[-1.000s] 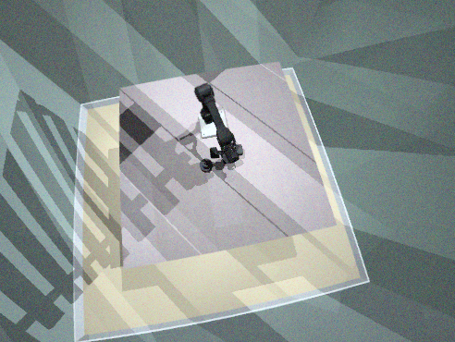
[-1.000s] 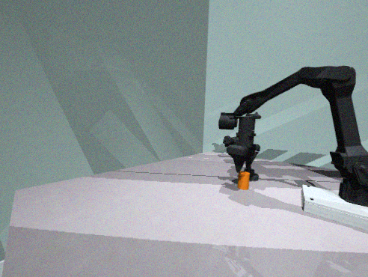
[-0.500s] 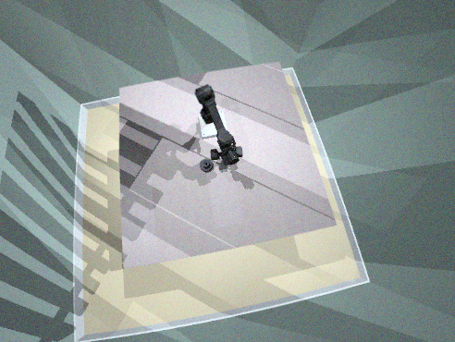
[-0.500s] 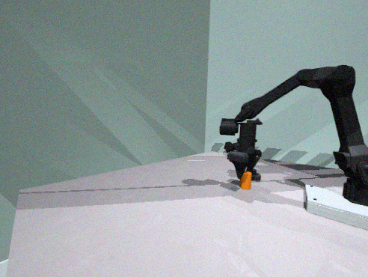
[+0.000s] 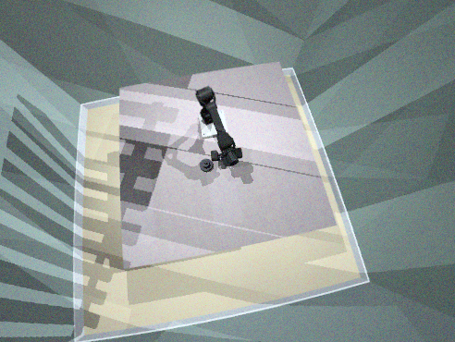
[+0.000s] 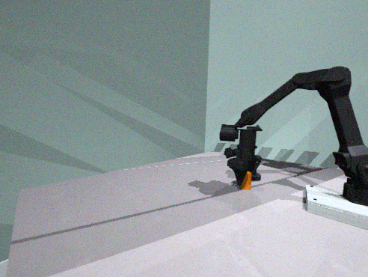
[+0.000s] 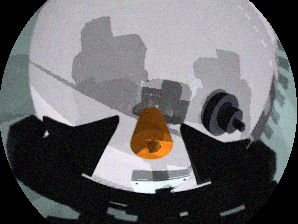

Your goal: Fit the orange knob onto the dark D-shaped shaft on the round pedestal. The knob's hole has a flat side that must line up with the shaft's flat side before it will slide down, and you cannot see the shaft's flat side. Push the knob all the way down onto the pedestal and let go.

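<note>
Right now the orange knob is 10 mm above my gripper tip. Also, from my gripper tip: dark round pedestal 10 mm behind, 140 mm to the right, 10 mm above.
</note>
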